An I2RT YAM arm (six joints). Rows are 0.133 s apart.
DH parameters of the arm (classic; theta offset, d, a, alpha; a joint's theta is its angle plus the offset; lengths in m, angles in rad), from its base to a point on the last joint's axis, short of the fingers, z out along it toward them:
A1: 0 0.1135 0.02 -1.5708
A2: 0 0 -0.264 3.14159
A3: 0.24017 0 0.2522 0
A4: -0.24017 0 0.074 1.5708
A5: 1.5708 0 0 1.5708
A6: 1.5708 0.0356 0 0
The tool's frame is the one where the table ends.
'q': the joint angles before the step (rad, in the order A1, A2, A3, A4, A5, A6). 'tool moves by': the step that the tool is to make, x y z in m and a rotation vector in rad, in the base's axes. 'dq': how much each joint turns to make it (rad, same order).
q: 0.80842 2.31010 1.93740 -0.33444 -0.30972 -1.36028
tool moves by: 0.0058 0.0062 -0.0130 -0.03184 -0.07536 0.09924
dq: -0.00148 0.05218 0.04159 -0.00174 -0.02616 -0.13047
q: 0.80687 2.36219 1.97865 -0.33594 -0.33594 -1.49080
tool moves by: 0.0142 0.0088 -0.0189 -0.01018 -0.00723 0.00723
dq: -0.00770 0.09476 0.09637 -0.01061 -0.00306 -0.02022
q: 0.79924 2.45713 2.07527 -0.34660 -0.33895 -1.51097
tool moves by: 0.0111 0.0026 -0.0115 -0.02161 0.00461 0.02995
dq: -0.01226 0.07080 0.09379 -0.05527 -0.02299 -0.03975
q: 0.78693 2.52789 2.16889 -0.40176 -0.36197 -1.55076
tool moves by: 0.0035 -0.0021 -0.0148 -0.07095 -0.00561 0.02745
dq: -0.00611 0.04155 0.04003 -0.06753 0.01522 -0.06601
